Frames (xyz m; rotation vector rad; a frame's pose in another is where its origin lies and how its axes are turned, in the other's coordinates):
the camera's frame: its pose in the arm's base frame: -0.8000 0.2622 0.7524 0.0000 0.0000 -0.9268
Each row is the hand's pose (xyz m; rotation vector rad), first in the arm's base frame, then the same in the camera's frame.
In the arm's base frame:
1: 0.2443 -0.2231 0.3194 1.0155 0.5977 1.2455
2: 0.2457 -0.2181 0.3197 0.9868 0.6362 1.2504
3: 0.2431 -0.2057 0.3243 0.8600 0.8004 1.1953
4: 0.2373 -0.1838 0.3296 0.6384 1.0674 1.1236
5: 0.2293 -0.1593 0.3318 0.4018 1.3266 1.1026
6: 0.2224 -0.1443 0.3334 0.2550 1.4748 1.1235
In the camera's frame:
1: 1.0151 0.5438 -0.4330 0.7360 1.1347 2.0403
2: 1.0119 0.5479 -0.4327 0.6871 1.1600 2.0460
3: 1.0005 0.5532 -0.4281 0.4702 1.2572 1.9919
4: 0.9795 0.5618 -0.4228 0.1066 1.4074 1.9057
5: 0.9551 0.5701 -0.4206 -0.2644 1.5467 1.8490
6: 0.9389 0.5736 -0.4190 -0.4887 1.6247 1.8381

